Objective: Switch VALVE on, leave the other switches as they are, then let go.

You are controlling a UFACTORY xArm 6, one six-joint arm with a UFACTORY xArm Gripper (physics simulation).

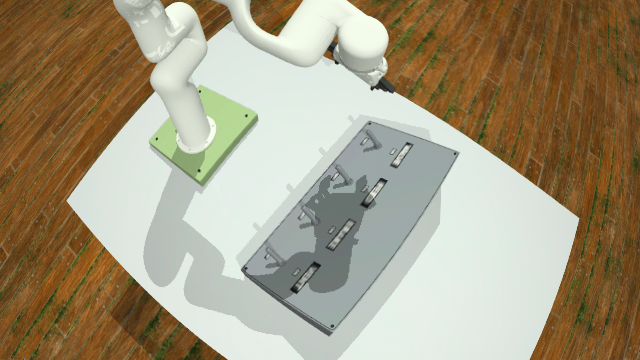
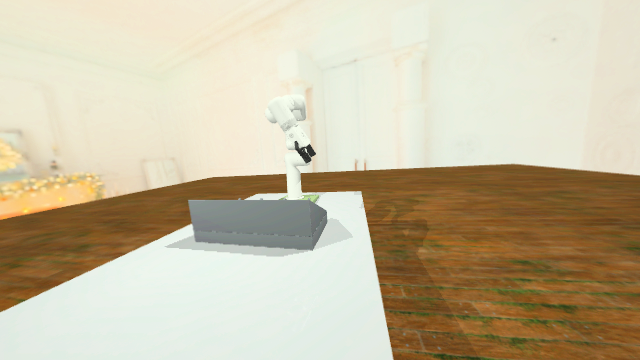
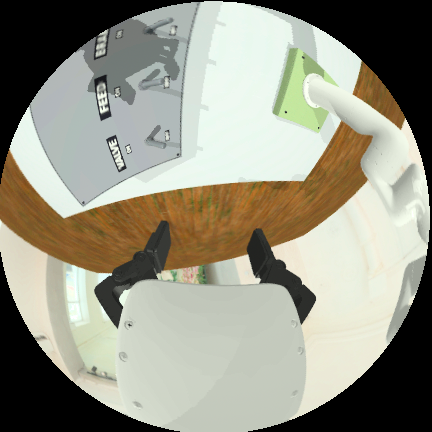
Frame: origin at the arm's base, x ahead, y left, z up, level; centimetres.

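Where they show: gripper, fingertip midpoint: (image 2: 311,158) (image 3: 210,235); arm's base, origin of the base link: (image 1: 196,134) (image 2: 294,198) (image 3: 314,90).
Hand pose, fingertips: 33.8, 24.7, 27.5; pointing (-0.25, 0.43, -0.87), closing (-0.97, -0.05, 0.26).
Each offset is from my fingertips to the centre of the thing, as dx, dy, dz. "spot": to the spot under its first point. Level surfaces: height alone.
The VALVE lever @[+6.8, -0.7, -18.9] (image 1: 373,139) (image 3: 157,139) is the end lever on the grey sloped panel @[+16.0, -18.5, -23.8] (image 1: 400,210) (image 2: 250,218) (image 3: 65,125), beside the VALVE name plate @[spot: +15.0, -0.7, -17.8] (image 1: 401,155) (image 3: 116,153). It leans away from its name plate and ON label @[spot: +12.7, -0.5, -18.9] (image 1: 393,151) (image 3: 128,149), toward the small label on the robot base side. The FEED lever @[+7.0, -12.7, -18.9] (image 1: 344,175) (image 3: 152,82), the BRAKE lever @[+7.3, -24.7, -18.9] (image 1: 310,215) and the VENT lever @[+7.6, -36.7, -18.9] (image 1: 275,256) lean the same way. My gripper (image 1: 358,67) (image 2: 307,153) (image 3: 210,235) is open and empty, raised beyond the panel's VALVE end, apart from every lever.
The arm's green base plate (image 1: 227,125) (image 3: 290,95) stands on the white table @[dz -30.1] (image 1: 490,250) (image 2: 200,300) (image 3: 235,150), on the levers' side of the panel. The arm's shadow falls across the panel's middle. The table edge lies near the panel's VALVE end.
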